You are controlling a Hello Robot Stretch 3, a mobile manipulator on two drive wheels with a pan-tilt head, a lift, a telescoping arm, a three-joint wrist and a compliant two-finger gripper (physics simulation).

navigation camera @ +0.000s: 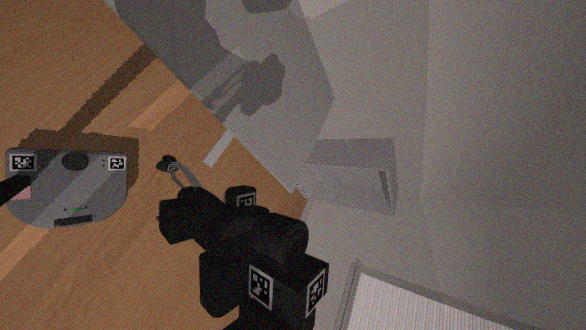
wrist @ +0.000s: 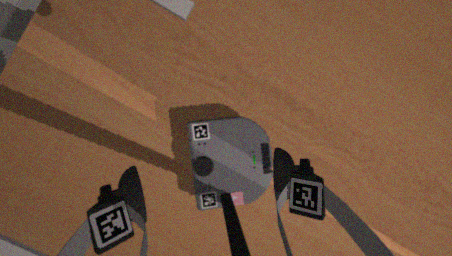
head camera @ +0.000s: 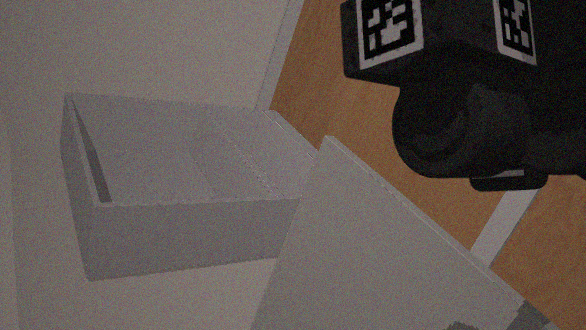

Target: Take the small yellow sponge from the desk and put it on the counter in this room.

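Pixels of known places: gripper, between the fingertips: [navigation camera: 164, 190] [wrist: 209, 175]; robot's base, origin of its link: [navigation camera: 76, 160] [wrist: 204, 158].
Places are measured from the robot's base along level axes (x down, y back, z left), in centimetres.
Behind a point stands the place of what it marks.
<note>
The small yellow sponge does not show in any current view. The pale grey desk [head camera: 390, 235] @[z -55.7, x -72.0, y -8.2 cm] [navigation camera: 280, 145] @[z -60.9, x -72.0, y -11.5 cm] [wrist: 22, 12] @[z -32.6, x -71.0, y -16.8 cm] fills the lower middle of the head view and the upper middle of the navigation view, and its corner shows in the wrist view. My gripper [wrist: 209, 175] @[z -13.8, x -81.3, y 2.3 cm] is open, with its two fingers wide apart and no object between them. It points down over the wooden floor, off the desk's edge, with my base below in the wrist view. In the navigation view one fingertip shows, and the black wrist hides most of the other. No counter can be made out.
A pale box-like unit [head camera: 185, 240] @[z -142.5, x -75.4, y -14.6 cm] [navigation camera: 350, 175] @[z -192.5, x -60.5, y 8.8 cm] adjoins the wall [head camera: 150, 45] @[z -190.9, x -71.4, y 68.6 cm] beyond the desk's end. A light desk leg [head camera: 505, 225] [navigation camera: 218, 148] [wrist: 175, 7] shows near the desk's edge. A framed ribbed panel [navigation camera: 415, 305] @[z -163.8, x -130.7, y 104.7 cm] is at the lower right. My base [navigation camera: 95, 190] @[z -5.9, x -16.0, y 11.9 cm] [wrist: 240, 145] @[z -6.1, x -16.0, y 14.3 cm] stands on the wooden floor.
</note>
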